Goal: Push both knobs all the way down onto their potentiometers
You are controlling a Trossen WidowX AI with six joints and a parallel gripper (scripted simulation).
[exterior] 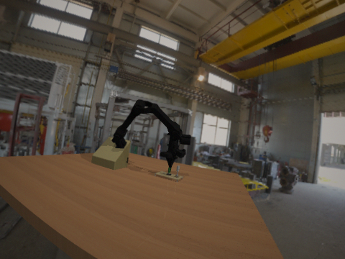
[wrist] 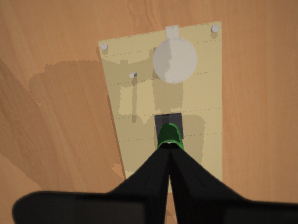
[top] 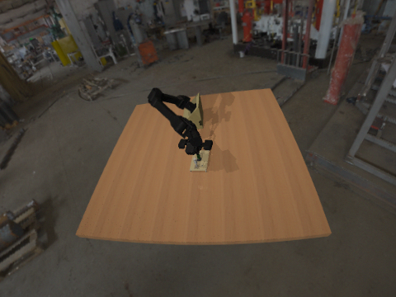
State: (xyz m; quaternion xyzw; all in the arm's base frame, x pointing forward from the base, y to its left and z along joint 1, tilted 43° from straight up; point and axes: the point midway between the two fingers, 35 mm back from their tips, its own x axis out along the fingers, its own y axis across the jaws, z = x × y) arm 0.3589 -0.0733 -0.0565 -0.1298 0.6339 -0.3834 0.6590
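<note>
The grey knob is 50 mm ahead of my gripper tip, 20 mm to the right of it and 10 mm above it.
</note>
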